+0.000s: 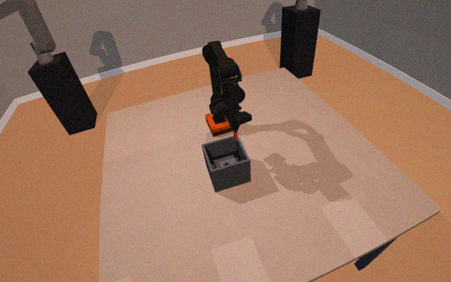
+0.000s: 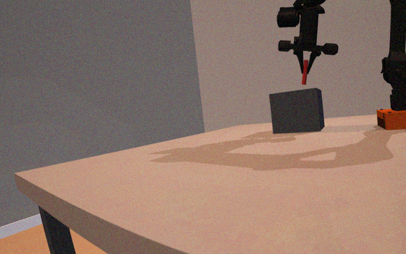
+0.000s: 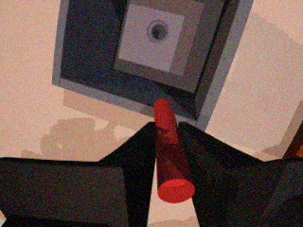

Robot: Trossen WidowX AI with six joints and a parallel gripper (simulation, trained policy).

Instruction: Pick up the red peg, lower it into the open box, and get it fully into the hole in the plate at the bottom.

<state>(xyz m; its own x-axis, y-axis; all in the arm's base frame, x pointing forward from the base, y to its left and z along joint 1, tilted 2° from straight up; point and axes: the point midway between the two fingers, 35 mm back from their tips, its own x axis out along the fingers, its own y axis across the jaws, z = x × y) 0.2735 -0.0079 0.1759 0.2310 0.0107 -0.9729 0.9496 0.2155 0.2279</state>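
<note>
The pale plate lies 14 cm below my gripper tip, 6 cm to the right of it and 5 cm ahead of it. The rest, counted from my gripper tip: red peg: right at my gripper tip.
</note>
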